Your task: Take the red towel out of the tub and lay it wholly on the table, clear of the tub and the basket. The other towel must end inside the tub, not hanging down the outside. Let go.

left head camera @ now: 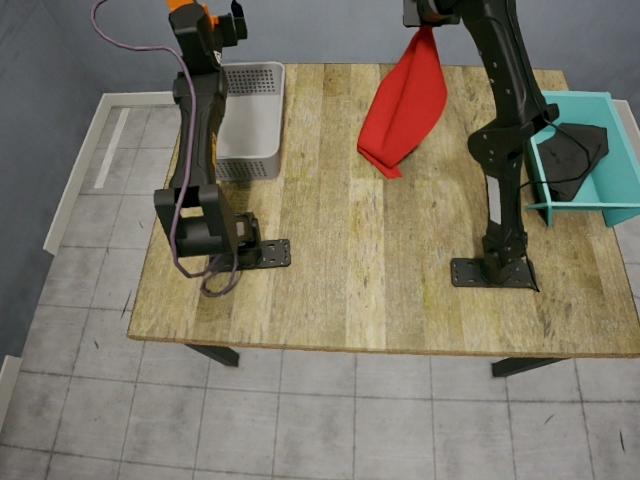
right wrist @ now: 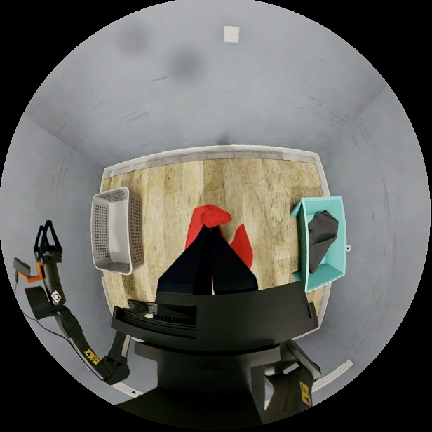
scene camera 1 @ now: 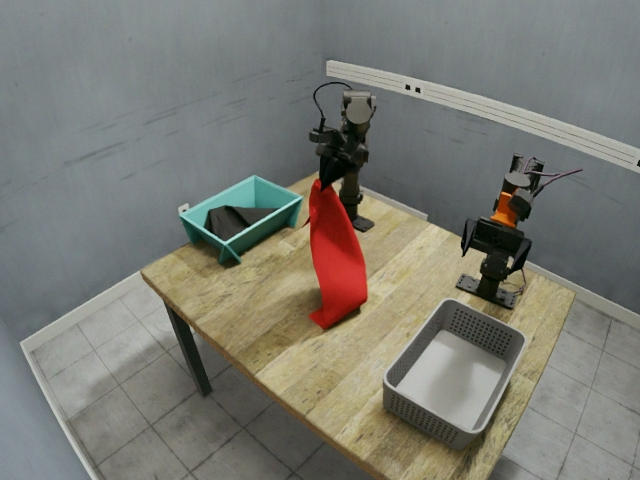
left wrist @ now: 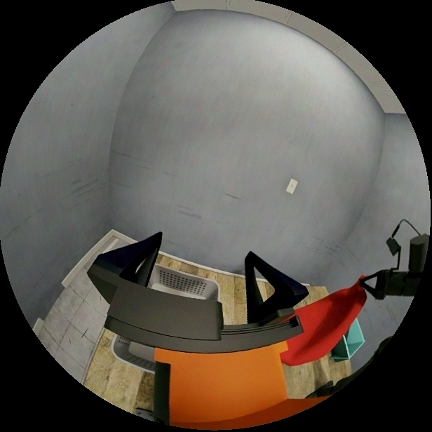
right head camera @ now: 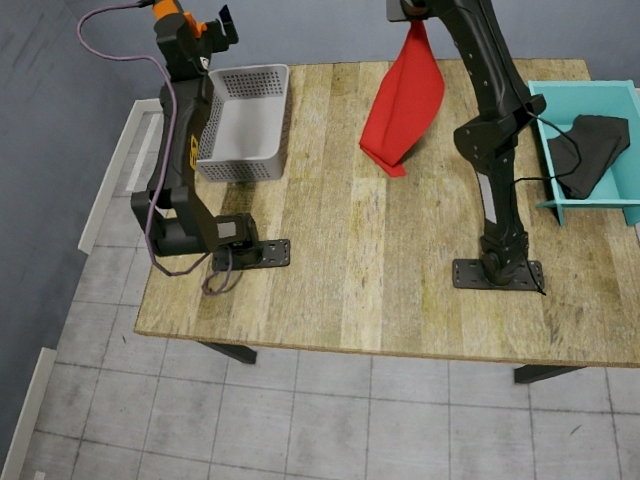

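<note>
The red towel (left head camera: 405,103) (right head camera: 405,103) (scene camera 1: 338,258) (left wrist: 325,325) (right wrist: 242,247) hangs from my right gripper (scene camera 1: 322,184) (left wrist: 359,281) (right wrist: 211,223), which is shut on its top end. It hangs over the table (left head camera: 320,232) (scene camera 1: 279,341), between tub and basket; whether its lower end touches the table I cannot tell. The dark grey towel (left head camera: 571,160) (right head camera: 589,155) (scene camera 1: 227,219) (right wrist: 322,235) lies bunched inside the teal tub (left head camera: 612,173) (right head camera: 578,98) (scene camera 1: 261,235) (right wrist: 337,270), with none seen hanging outside. My left gripper (left wrist: 206,247) is open and empty, raised near the basket.
The grey basket (left head camera: 248,167) (right head camera: 248,170) (scene camera 1: 423,415) (right wrist: 134,230) is empty. It stands at the left in the head views and at the lower right in scene camera 1. The right arm (left head camera: 504,77) reaches across the table between the red towel and the tub in the head views.
</note>
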